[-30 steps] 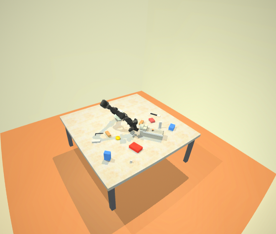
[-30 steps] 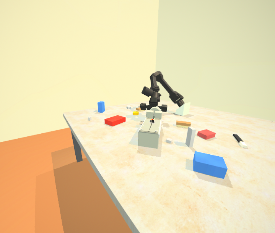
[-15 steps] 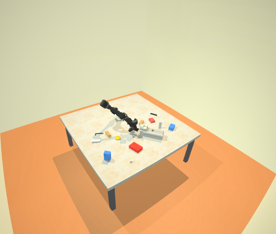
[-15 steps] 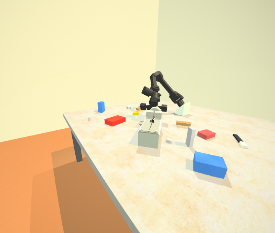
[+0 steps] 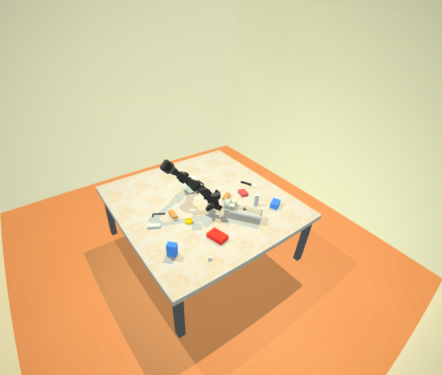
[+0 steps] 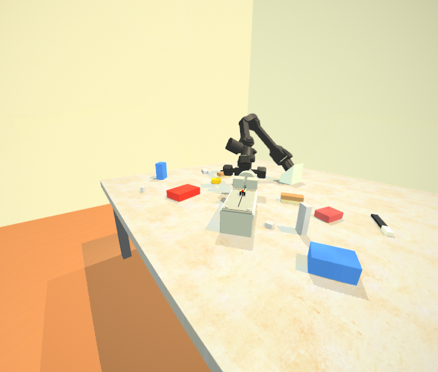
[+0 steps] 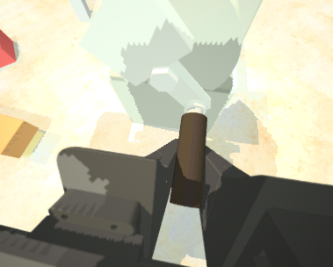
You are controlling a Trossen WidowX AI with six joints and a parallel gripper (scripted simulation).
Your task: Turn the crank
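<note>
Now: the brown crank handle 10 mm behind my gripper tip, 10 mm to the right of it and 30 mm above it. Also, from my gripper tip: red pointer 120 mm ahead, 120 mm to the left, 40 mm above; then crank 10 mm to the left, 40 mm above; then yellow disc 40 mm behind, 240 mm to the right, 30 mm below.
</note>
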